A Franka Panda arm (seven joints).
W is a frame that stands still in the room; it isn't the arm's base.
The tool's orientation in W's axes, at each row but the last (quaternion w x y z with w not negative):
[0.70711 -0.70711 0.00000 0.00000]
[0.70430 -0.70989 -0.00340 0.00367]
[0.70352 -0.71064 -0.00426 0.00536]
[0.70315 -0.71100 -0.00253 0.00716]
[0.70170 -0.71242 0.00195 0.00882]
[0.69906 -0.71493 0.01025 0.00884]
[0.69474 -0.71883 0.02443 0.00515]
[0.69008 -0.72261 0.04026 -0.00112]
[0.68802 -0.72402 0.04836 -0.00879]
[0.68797 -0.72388 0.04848 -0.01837]
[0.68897 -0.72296 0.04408 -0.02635]
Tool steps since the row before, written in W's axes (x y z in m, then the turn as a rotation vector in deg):
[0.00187 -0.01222 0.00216 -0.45 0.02 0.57]
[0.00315 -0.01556 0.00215 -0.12 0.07 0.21]
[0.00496 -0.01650 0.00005 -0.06 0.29 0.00]
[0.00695 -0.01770 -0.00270 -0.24 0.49 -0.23]
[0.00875 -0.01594 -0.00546 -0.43 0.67 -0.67]
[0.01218 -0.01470 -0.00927 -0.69 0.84 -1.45]
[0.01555 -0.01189 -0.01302 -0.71 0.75 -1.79]
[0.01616 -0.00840 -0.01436 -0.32 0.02 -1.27]
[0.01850 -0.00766 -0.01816 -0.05 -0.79 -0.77]
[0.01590 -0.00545 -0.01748 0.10 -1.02 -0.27]
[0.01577 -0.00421 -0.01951 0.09 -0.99 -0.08]
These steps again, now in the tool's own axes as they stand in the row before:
[0.00187 -0.00216 -0.01222 -0.45 -0.57 0.02]
[0.00299 -0.00203 -0.01561 -0.12 -0.21 0.07]
[0.00474 0.00011 -0.01657 -0.06 0.00 0.29]
[0.00673 0.00285 -0.01776 -0.23 0.23 0.50]
[0.00868 0.00557 -0.01594 -0.41 0.67 0.68]
[0.01246 0.00926 -0.01447 -0.65 1.45 0.87]
[0.01640 0.01274 -0.01102 -0.66 1.79 0.79]
[0.01738 0.01378 -0.00677 -0.25 1.28 0.06]
[0.02002 0.01741 -0.00519 0.06 0.81 -0.75]
[0.01704 0.01699 -0.00301 0.21 0.31 -0.99]
[0.01655 0.01925 -0.00166 0.19 0.12 -0.97]

